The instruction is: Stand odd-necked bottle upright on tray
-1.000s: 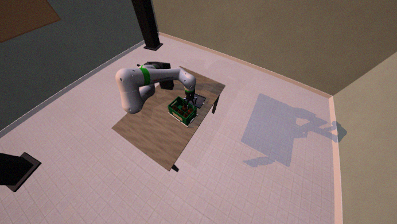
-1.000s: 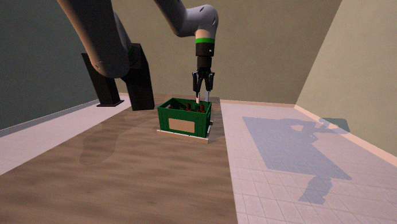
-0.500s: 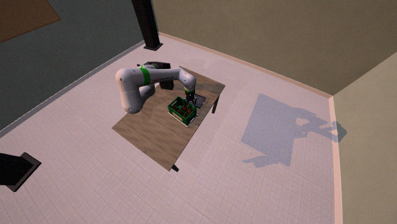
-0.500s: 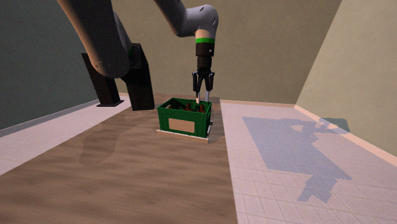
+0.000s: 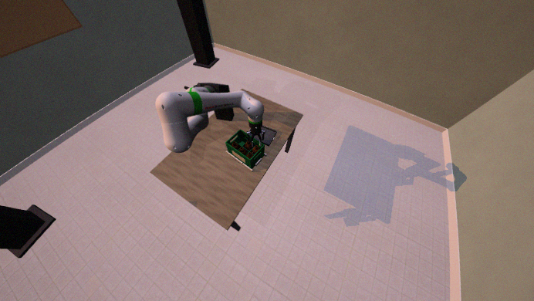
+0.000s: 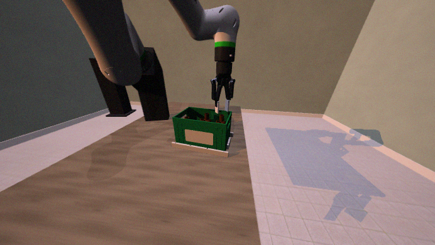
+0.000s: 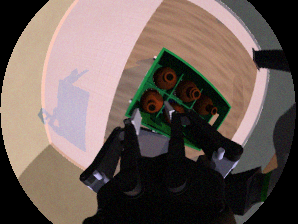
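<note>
Right now my hand is 10 cm past the green crate, 2 cm to the left of it and 13 cm above it. The rest, counted from my hand: brown bottle: 11 cm behind, 6 cm to the right, 13 cm below; then dark tray: 4 cm behind, 25 cm to the left, 20 cm below.
</note>
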